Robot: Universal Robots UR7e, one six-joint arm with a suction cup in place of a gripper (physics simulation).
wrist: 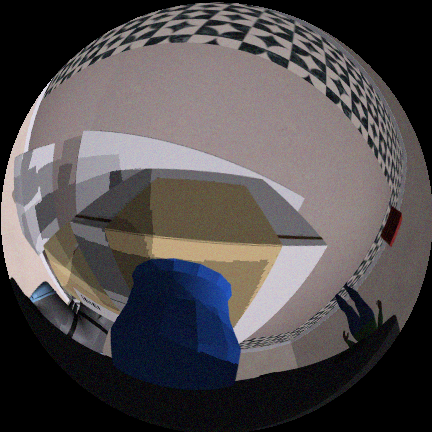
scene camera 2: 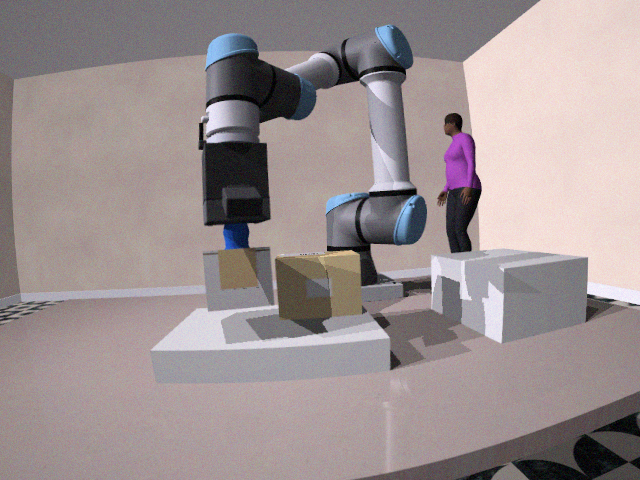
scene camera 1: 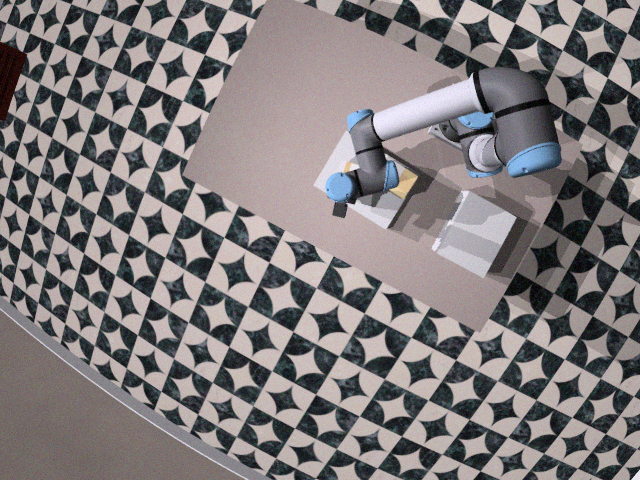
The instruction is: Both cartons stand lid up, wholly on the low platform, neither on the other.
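Seen in the pictures: hand, its tool point: (wrist: 184, 267) (scene camera 2: 237, 258); arm's base, origin of its link: (scene camera 1: 458, 122).
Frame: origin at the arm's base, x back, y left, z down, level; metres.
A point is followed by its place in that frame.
A grey carton (scene camera 2: 237, 295) @(z -0.076, x -0.414, y -0.320 m) (wrist: 193, 209) @(z -0.120, x -0.411, y -0.316 m) with a tan lid patch stands lid up at the back left of the low white platform (scene camera 1: 381, 210) @(z -0.008, x -0.406, y -0.173 m) (scene camera 2: 269, 356) @(z 0.004, x -0.433, y -0.288 m) (wrist: 287, 278). Its base is at the platform's top surface. The arm's blue suction cup (scene camera 2: 235, 236) (wrist: 177, 318) presses on the carton's top. In the top scene view the wrist hides this carton almost wholly. A tan carton (scene camera 1: 406, 181) @(z -0.108, x -0.282, y -0.127 m) (scene camera 2: 317, 284) @(z -0.063, x -0.325, y -0.186 m) (wrist: 64, 257) @(z -0.097, x -0.331, y -0.165 m) stands upright on the platform just beside it, apart from it.
A taller white block (scene camera 1: 478, 232) @(z -0.079, x -0.366, y 0.179 m) (scene camera 2: 516, 289) @(z -0.044, x -0.489, y 0.086 m) (wrist: 31, 181) @(z -0.040, x -0.413, y 0.072 m) stands on the table (scene camera 1: 289, 103) @(z 0.041, x -0.112, y -0.646 m) (scene camera 2: 207, 423) @(z 0.041, x -0.515, y -0.374 m) beside the platform. The robot base (scene camera 2: 377, 222) is behind the platform. A person in purple (scene camera 2: 460, 180) stands on the floor beyond. A dark red object (scene camera 1: 10, 77) lies far off.
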